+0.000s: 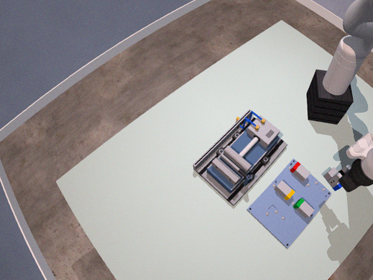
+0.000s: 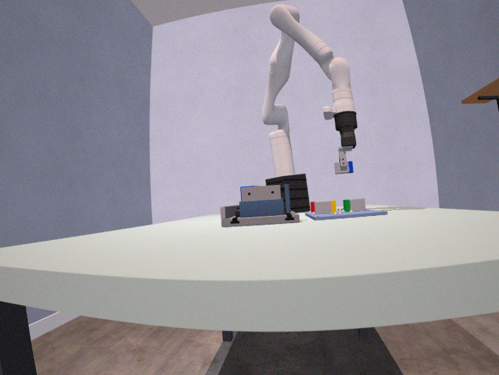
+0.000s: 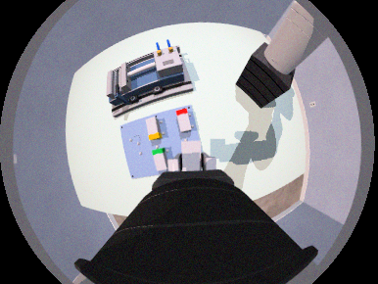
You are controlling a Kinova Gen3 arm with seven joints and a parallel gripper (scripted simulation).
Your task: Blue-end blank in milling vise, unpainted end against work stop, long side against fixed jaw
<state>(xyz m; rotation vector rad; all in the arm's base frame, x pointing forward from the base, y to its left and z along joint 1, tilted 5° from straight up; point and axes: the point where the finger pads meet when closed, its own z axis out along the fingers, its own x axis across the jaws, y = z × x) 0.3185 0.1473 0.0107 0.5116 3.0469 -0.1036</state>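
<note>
My gripper is now 2 cm above the blank with blue end. Also, from my hand: green-ended blank: 14 cm below, 9 cm ahead, 1 cm to the right; blank with yellow end: 14 cm below, 10 cm to the right, 8 cm ahead; red-ended blank: 14 cm below, 9 cm to the right, 1 cm behind.
</note>
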